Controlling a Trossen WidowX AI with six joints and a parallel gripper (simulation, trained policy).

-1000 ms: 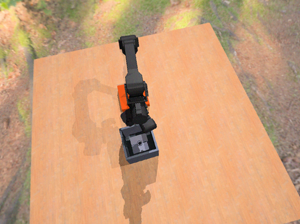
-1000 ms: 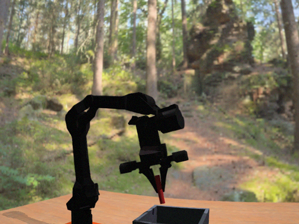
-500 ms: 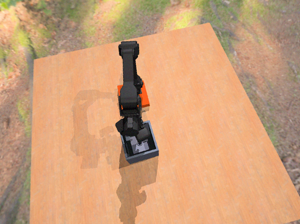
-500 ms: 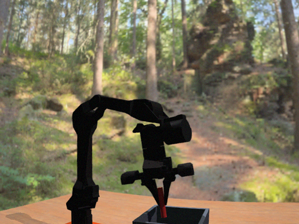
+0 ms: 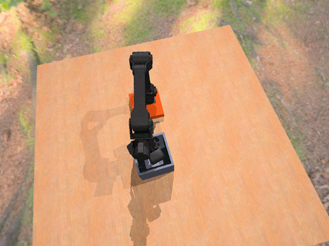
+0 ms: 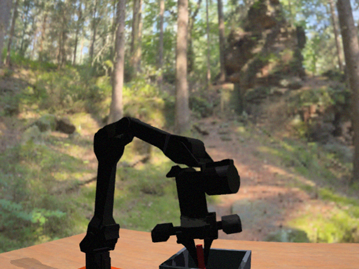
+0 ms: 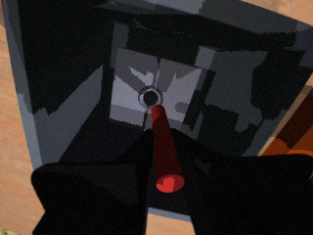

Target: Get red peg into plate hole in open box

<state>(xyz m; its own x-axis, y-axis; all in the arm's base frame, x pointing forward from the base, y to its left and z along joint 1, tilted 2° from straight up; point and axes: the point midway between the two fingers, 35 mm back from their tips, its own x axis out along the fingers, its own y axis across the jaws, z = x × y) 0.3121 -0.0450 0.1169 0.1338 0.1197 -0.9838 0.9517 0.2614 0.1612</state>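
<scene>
Now: the red peg 10 mm above my gripper tip. From my gripper tip the other things lie so: grey plate: 70 mm below, 20 mm ahead, 10 mm to the right.
</scene>
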